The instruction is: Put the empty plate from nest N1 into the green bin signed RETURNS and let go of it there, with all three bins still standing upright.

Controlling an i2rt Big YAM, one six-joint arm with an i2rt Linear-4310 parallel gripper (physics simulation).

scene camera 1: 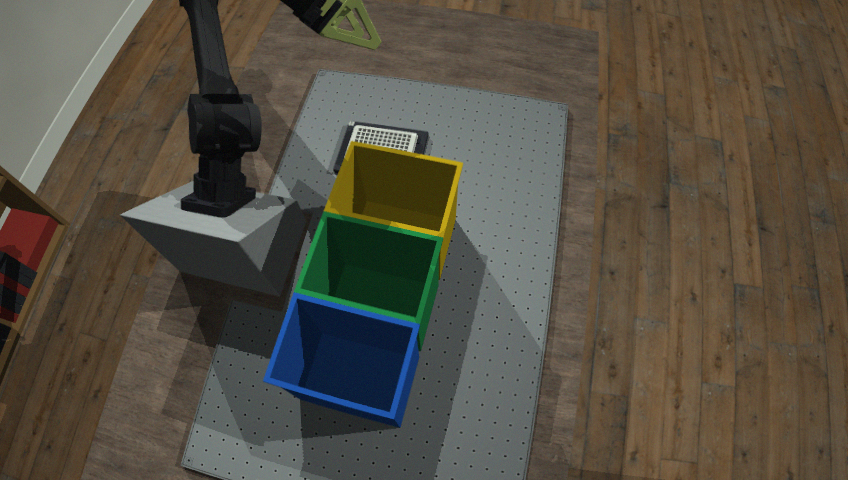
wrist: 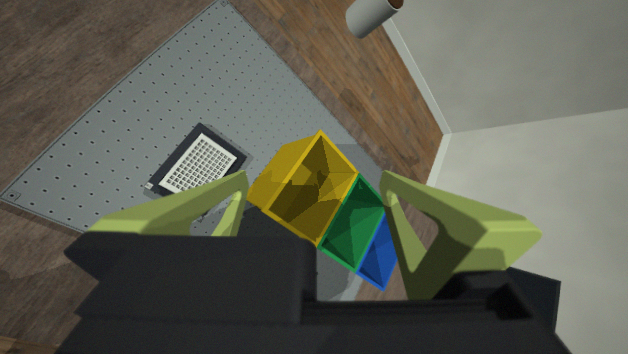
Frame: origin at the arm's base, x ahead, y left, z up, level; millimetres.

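Seen in the pictures: gripper, between the fingertips: [scene camera 1: 369, 41] [wrist: 314, 177]; arm's base, origin of its link: [scene camera 1: 219, 202].
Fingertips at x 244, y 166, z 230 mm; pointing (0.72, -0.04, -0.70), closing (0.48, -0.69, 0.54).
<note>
Pixels of each thing's top centre, then the offset from my fingertips to it. Level surfaces: height alone.
- white gridded plate, centre of its top: [scene camera 1: 380, 145] [wrist: 201, 169] dx -29, dy +57, dz -330 mm
- dark nest, centre of its top: [scene camera 1: 381, 149] [wrist: 201, 169] dx -29, dy +57, dz -342 mm
- green bin, centre of its top: [scene camera 1: 368, 264] [wrist: 357, 223] dx +43, dy -245, dz -177 mm
- yellow bin, centre of its top: [scene camera 1: 394, 186] [wrist: 318, 188] dx +50, dy -115, dz -177 mm
- blue bin, centre of its top: [scene camera 1: 340, 353] [wrist: 386, 248] dx +36, dy -375, dz -177 mm
- grey perforated board, height of its surface: dz -357 mm
The white gridded plate [scene camera 1: 383, 138] [wrist: 200, 162] lies flat in a dark nest [scene camera 1: 422, 141] [wrist: 177, 156] on the perforated board; the yellow bin hides its near part in the scene view. No nest label is readable. The green bin [scene camera 1: 386, 249] [wrist: 360, 210] stands upright between the yellow bin [scene camera 1: 404, 184] [wrist: 280, 165] and the blue bin [scene camera 1: 357, 339] [wrist: 381, 250], both upright. No sign is readable on the bins. My gripper [scene camera 1: 377, 45] [wrist: 314, 177] is open and empty, high above and away from the plate, at the top of the scene view.
The three bins stand in a close row on the grey perforated board [scene camera 1: 505, 178] [wrist: 110, 125]. The arm's base stands on a grey pedestal [scene camera 1: 208, 255] left of the bins. A wooden shelf unit [scene camera 1: 35, 199] is at the left edge. A pale cylinder [wrist: 365, 20] stands near the wall.
</note>
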